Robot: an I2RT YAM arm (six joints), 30 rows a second.
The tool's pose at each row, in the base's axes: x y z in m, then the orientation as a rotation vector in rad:
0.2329, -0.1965, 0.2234, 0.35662, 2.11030, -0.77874
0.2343, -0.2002, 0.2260, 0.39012, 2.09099, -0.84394
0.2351, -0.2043, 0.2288, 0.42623, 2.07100, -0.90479
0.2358, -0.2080, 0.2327, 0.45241, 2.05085, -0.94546
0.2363, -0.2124, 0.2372, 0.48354, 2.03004, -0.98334
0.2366, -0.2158, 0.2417, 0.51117, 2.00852, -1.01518
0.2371, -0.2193, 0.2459, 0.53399, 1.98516, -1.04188
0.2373, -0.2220, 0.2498, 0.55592, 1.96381, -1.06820
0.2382, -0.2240, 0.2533, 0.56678, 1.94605, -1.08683
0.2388, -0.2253, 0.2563, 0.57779, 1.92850, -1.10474
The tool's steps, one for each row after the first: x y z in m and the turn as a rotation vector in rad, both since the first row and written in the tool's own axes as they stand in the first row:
-0.0028, -0.0032, 0.0021, 0.06073, 0.00119, 0.00041
-0.0055, -0.0071, 0.0039, 0.11942, 0.00371, 0.00393
-0.0089, -0.0111, 0.0049, 0.16059, 0.00093, 0.00941
-0.0127, -0.0161, 0.0060, 0.20174, -0.00025, 0.01910
-0.0164, -0.0203, 0.0063, 0.23771, -0.00362, 0.02921
-0.0199, -0.0245, 0.0069, 0.26894, -0.01076, 0.03900
-0.0231, -0.0280, 0.0070, 0.29931, -0.01611, 0.04761
-0.0264, -0.0305, 0.0073, 0.31984, -0.02381, 0.05161
-0.0291, -0.0324, 0.0071, 0.33996, -0.03121, 0.05589

